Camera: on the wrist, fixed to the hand. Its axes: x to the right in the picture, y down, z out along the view.
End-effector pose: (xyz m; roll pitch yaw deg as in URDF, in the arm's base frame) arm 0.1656 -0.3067 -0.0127 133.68 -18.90 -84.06
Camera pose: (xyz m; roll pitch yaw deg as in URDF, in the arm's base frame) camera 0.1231 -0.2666 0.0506 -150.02 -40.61 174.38
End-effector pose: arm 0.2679 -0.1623 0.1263 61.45 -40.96 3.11
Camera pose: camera 0.2100 -0.1063 0.1568 -54.91 -47.06 146.50
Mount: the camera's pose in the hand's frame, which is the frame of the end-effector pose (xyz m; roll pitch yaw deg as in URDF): -0.0214 0.0800 -0.0237 8.56 -4.51 86.15
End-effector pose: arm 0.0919 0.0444 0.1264 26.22 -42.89 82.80
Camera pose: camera 0.0071 0.0296 0.1222 -37.83 -24.78 -168.03
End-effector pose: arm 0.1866 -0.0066 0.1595 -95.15 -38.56 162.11
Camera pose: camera 0.1660 0.0324 0.0855 -82.47 47.60 161.18
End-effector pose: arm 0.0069 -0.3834 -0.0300 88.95 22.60 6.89
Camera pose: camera 0.0146 -0.3571 0.0517 105.41 -63.35 -0.85
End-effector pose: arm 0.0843 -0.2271 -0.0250 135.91 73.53 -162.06
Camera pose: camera 0.0111 -0.2077 0.0161 110.97 -6.66 147.19
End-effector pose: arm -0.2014 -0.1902 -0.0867 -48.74 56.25 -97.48
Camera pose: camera -0.1570 -0.1205 -0.1110 71.90 26.25 29.65
